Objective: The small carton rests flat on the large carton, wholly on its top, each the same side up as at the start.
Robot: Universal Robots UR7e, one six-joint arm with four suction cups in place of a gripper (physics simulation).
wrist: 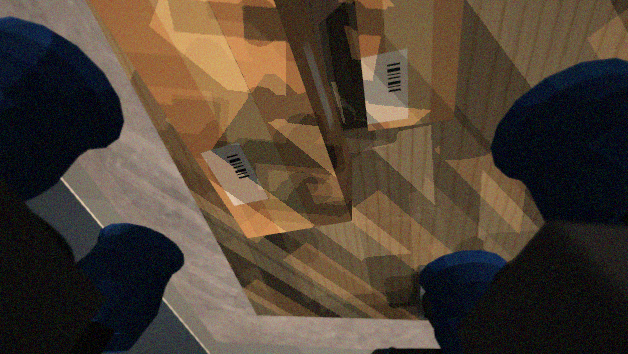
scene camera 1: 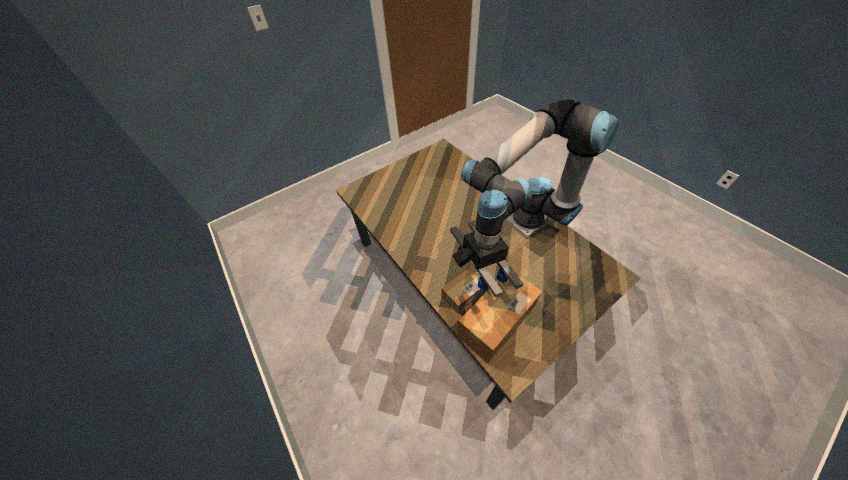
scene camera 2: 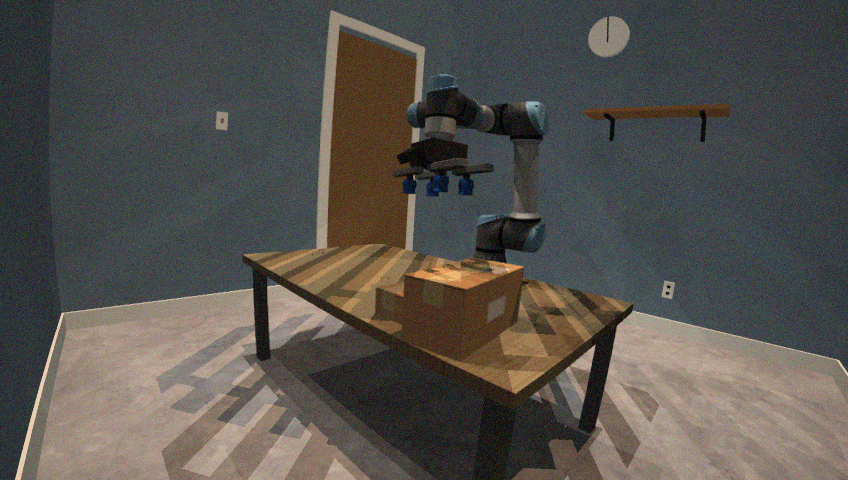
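Where they show: end effector, tool point: (wrist: pixel 303 205) (scene camera 2: pixel 436 193); arm's base, origin of the base link: (scene camera 1: pixel 528 217).
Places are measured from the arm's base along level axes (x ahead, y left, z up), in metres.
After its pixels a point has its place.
Observation:
The large carton (scene camera 1: pixel 489 324) {z 0.128, x 0.606, y 0.314 m} (scene camera 2: pixel 437 318) {z 0.053, x 0.669, y 0.326 m} (wrist: pixel 185 45) {z 0.128, x 0.603, y 0.316 m} stands on the table, label side up, near the long edge. The small carton (scene camera 1: pixel 457 289) {z 0.049, x 0.571, y 0.108 m} (scene camera 2: pixel 386 304) {z 0.013, x 0.617, y 0.107 m} (wrist: pixel 420 75) {z 0.049, x 0.523, y 0.100 m} is lower and stands on the table beside it, with a dark narrow gap between them in the wrist view. Its top bears a white barcode label. My gripper (scene camera 1: pixel 492 278) {z 0.300, x 0.550, y 0.191 m} (scene camera 2: pixel 437 186) (wrist: pixel 305 200) {z 0.300, x 0.550, y 0.191 m} has four blue suction cups facing down. It hangs well above both cartons, with nothing on the cups. In scene camera 2 the large carton hides part of the small one.
The wooden table (scene camera 1: pixel 392 220) {z -0.024, x 0.539, y -0.445 m} (scene camera 2: pixel 333 270) {z -0.024, x 0.454, y -0.406 m} (wrist: pixel 400 225) {z -0.024, x 0.220, y 0.116 m} has dark legs and striped shadows. The arm's base stands at its far long side. A door (scene camera 1: pixel 428 59) (scene camera 2: pixel 374 136), a wall shelf (scene camera 2: pixel 660 111) and a clock (scene camera 2: pixel 608 36) are behind.

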